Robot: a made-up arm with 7 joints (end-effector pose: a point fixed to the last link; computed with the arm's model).
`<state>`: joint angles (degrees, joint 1 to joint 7).
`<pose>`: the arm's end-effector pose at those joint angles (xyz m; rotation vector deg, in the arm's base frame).
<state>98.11 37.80 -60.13 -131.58 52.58 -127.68 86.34</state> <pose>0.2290 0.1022 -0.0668 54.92 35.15 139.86</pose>
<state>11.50 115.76 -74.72 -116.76 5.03 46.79 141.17</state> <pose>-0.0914 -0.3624 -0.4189 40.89 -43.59 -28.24</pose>
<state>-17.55 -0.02 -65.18 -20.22 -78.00 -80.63 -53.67</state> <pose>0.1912 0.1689 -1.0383 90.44 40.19 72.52</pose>
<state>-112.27 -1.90 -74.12 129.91 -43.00 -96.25 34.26</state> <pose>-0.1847 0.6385 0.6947 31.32 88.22 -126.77</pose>
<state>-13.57 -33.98 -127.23 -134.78 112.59 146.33 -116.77</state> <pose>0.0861 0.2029 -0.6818 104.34 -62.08 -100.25</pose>
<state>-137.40 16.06 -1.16 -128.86 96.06 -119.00 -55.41</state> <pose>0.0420 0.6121 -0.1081 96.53 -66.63 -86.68</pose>
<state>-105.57 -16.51 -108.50 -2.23 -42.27 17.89 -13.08</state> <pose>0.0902 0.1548 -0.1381 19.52 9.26 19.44</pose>
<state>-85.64 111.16 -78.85 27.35 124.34 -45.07 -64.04</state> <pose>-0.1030 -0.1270 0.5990 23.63 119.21 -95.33</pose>
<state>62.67 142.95 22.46 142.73 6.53 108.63 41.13</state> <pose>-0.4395 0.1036 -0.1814 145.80 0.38 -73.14</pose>
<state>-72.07 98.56 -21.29 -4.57 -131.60 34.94 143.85</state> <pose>0.3385 -0.0340 0.1457 -27.62 53.73 71.42</pose>
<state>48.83 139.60 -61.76 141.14 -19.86 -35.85 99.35</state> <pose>-0.0975 -0.3623 -0.4372 19.17 -118.60 -70.69</pose>
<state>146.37 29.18 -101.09 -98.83 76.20 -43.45 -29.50</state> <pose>-0.4427 0.0769 0.4496 60.11 13.98 -81.97</pose>
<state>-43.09 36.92 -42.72 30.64 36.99 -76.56 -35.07</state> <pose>-0.1770 -0.2609 -0.3847 51.56 27.31 -9.34</pose>
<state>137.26 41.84 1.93 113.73 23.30 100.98 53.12</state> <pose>0.3524 -0.1580 -0.1269 91.30 -120.90 -36.73</pose>
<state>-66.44 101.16 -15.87 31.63 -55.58 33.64 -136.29</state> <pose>-0.1244 -0.0684 -0.3674 64.96 51.67 47.27</pose>
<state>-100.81 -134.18 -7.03 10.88 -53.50 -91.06 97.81</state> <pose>-0.3964 0.0980 0.6017 -7.13 92.99 -53.62</pose>
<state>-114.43 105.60 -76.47 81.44 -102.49 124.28 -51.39</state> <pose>-0.3004 -0.1235 -0.0577 108.72 107.02 -14.61</pose>
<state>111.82 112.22 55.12 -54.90 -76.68 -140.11 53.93</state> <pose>-0.7402 -0.6737 0.2662 48.90 150.34 -20.39</pose>
